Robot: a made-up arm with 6 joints. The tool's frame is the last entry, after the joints. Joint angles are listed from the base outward. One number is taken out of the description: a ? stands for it. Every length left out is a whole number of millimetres.
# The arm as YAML. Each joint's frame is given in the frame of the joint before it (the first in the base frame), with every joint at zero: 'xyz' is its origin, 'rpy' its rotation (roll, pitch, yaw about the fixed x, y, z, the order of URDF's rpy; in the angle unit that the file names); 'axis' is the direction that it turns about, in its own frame. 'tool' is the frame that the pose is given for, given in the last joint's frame.
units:
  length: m
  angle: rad
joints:
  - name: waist
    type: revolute
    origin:
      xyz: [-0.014, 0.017, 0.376]
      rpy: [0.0, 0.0, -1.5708]
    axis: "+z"
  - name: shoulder
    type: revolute
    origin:
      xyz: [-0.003, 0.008, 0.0]
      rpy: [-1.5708, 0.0, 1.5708]
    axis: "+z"
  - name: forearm
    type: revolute
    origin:
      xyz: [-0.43, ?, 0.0]
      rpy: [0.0, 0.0, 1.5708]
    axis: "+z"
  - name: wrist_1
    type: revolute
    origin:
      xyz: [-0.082, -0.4, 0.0]
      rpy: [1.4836, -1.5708, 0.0]
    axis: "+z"
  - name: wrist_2
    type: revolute
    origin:
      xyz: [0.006, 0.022, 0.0]
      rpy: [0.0, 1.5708, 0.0]
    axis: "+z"
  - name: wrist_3
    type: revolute
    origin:
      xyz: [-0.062, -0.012, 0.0]
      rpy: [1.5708, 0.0, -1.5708]
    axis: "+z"
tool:
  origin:
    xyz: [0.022, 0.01, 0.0]
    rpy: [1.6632, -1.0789, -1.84]
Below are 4 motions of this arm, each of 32 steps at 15 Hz.
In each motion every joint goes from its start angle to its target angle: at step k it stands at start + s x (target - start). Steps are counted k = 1, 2, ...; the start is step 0. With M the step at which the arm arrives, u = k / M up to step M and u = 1 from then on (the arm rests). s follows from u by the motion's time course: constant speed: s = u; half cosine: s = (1 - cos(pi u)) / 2; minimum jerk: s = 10 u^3 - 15 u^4 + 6 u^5.
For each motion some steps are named. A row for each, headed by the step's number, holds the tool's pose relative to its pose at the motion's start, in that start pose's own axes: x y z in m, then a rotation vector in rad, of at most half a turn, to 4 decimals.
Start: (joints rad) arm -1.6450 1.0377 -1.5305 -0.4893 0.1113 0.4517
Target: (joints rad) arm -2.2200 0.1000 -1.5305 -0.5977 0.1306 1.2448
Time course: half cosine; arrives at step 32
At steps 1, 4, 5, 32:
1: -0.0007 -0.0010 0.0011 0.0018 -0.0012 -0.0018
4: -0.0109 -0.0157 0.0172 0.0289 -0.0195 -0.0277
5: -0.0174 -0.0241 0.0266 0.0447 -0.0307 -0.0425
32: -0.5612 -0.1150 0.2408 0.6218 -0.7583 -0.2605

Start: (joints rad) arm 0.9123 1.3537 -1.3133 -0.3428 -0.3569 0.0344
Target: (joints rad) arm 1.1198 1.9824 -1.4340 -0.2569 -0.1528 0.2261
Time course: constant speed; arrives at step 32
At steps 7, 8, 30, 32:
7: 0.0081 0.0634 -0.0607 0.0198 0.1517 0.0823
8: 0.0082 0.0726 -0.0694 0.0219 0.1734 0.0938
30: -0.0553 0.2750 -0.2593 0.0093 0.6471 0.3304
32: -0.0672 0.2922 -0.2760 0.0024 0.6896 0.3498

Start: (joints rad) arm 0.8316 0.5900 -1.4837 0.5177 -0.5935 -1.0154
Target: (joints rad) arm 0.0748 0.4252 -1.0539 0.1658 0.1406 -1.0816
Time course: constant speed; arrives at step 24
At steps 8, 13, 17, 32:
8: -0.0600 0.0054 -0.0133 -0.3780 -0.0912 0.2521
13: -0.0963 0.0013 -0.0290 -0.6346 -0.1027 0.3902
17: -0.1242 -0.0067 -0.0436 -0.8471 -0.0850 0.4874
32: -0.1705 -0.0301 -0.0693 -1.2261 0.0069 0.6239

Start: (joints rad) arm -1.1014 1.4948 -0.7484 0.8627 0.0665 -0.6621
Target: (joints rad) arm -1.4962 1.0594 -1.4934 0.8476 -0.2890 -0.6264
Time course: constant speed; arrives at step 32
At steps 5, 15, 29, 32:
5: -0.0213 -0.0426 0.0711 0.1298 -0.1832 -0.0915
15: -0.1100 -0.1459 0.1910 0.3771 -0.5535 -0.2899
29: -0.3307 -0.2830 0.2772 0.6855 -1.0913 -0.5776
32: -0.3891 -0.3040 0.2804 0.7443 -1.2111 -0.6370

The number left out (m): -0.076
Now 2 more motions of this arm.
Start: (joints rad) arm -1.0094 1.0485 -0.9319 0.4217 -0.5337 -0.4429
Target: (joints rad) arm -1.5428 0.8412 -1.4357 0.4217 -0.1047 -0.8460
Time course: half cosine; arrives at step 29
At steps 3, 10, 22, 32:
3: 0.0043 -0.0049 0.0065 -0.0087 -0.0120 -0.0099
10: 0.0337 -0.0523 0.0700 -0.0967 -0.1236 -0.0998
22: 0.0230 -0.1598 0.2460 -0.3854 -0.4062 -0.3185
32: 0.0038 -0.1761 0.2868 -0.4661 -0.4701 -0.3677

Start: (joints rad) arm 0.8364 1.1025 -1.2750 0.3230 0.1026 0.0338
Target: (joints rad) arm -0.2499 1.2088 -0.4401 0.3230 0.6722 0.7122
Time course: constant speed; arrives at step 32
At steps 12, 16, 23, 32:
12: 0.0581 -0.1508 -0.1370 0.0600 0.5131 -0.5005
16: 0.0540 -0.2079 -0.1773 0.1378 0.6738 -0.6889
23: 0.0190 -0.3002 -0.2416 0.3404 0.9348 -1.0277
32: -0.0652 -0.3839 -0.3143 0.7198 1.2278 -1.4512

